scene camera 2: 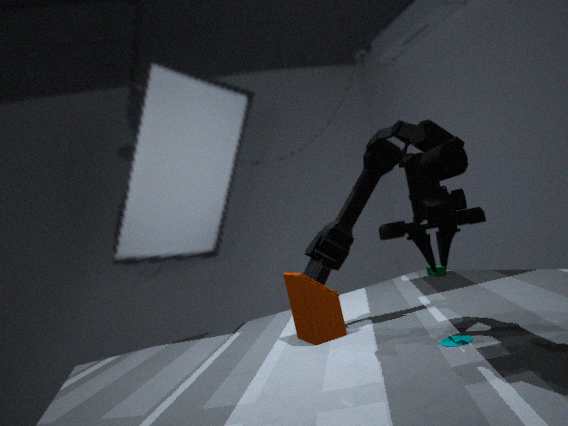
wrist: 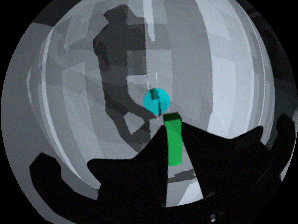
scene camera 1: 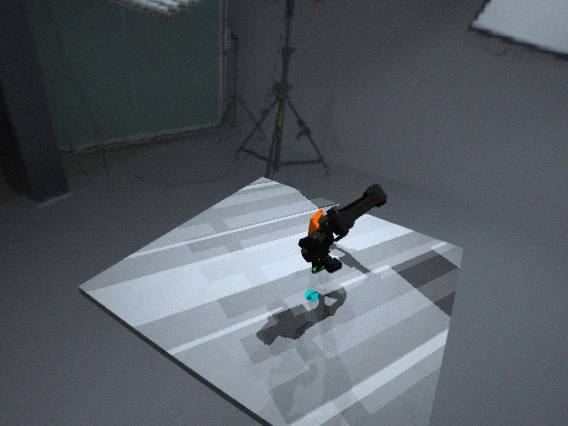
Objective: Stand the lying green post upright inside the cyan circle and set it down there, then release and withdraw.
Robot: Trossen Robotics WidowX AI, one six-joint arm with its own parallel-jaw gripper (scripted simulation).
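Observation:
Gripper (scene camera 2: 439, 270). Gripper (wrist: 172, 127), holding a green post (wrist: 172, 121). Gripper (scene camera 1: 315, 270).

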